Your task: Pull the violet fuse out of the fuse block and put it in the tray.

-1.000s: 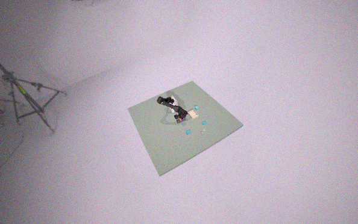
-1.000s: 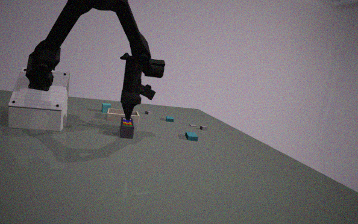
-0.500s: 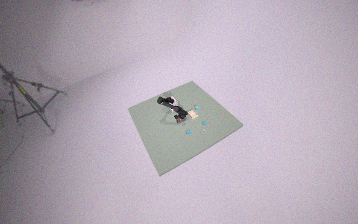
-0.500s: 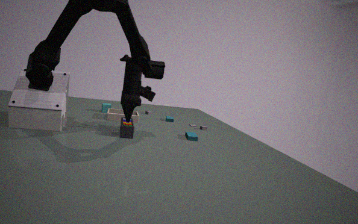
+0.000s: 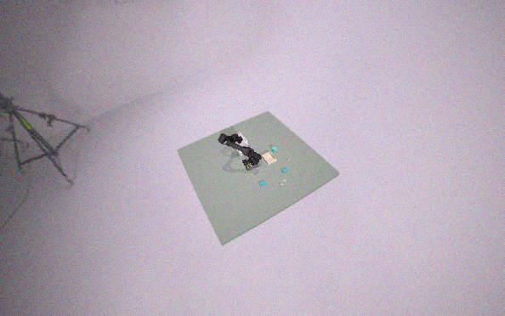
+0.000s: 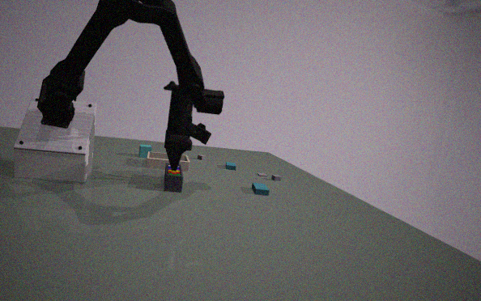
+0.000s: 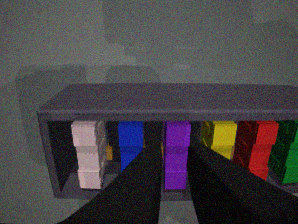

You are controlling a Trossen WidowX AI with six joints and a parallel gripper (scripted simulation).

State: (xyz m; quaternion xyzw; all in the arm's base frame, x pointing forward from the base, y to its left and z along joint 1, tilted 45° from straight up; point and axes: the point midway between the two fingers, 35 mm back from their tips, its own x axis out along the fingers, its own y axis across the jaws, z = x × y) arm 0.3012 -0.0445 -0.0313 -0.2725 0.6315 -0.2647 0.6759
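Now: the violet fuse 1 cm below my gripper tip. The rest, counted from my gripper tip: white fuse: 3 cm to the left, 1 cm below; blue fuse: 2 cm to the left, 1 cm below; yellow fuse: 2 cm to the right, 1 cm below.
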